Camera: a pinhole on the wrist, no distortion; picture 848 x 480 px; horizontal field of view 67.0 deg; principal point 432.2 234.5 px. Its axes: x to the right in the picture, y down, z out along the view. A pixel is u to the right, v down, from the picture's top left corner.
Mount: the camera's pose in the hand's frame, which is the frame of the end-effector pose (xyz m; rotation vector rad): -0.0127 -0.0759 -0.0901 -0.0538 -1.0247 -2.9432
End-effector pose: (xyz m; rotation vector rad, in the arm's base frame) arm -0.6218 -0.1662 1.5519 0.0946 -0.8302 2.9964
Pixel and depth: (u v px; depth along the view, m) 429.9 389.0 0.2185
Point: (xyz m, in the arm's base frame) -0.6122 -0.2407 1.6394
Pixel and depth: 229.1 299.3 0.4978
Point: -0.7730 -0.4990 1.7399
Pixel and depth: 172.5 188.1 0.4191
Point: -0.7866 -0.4536 1.6369
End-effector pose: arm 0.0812 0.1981 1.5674 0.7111 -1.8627 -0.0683
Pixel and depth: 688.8 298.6 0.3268
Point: -0.0977 0.2937 1.4139
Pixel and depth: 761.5 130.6 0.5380
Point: -0.2463 0.5220 1.3363
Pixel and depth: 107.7 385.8 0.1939
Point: -0.0193 0.1361 1.6122
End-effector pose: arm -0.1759 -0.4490 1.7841 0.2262 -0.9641 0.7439
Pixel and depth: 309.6 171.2 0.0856
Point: -0.1443 -0.4440 1.7743
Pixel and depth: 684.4 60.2 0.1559
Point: -0.2418 -0.4476 1.7231
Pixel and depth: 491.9 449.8 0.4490
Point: -0.4814 -0.5792 1.9443
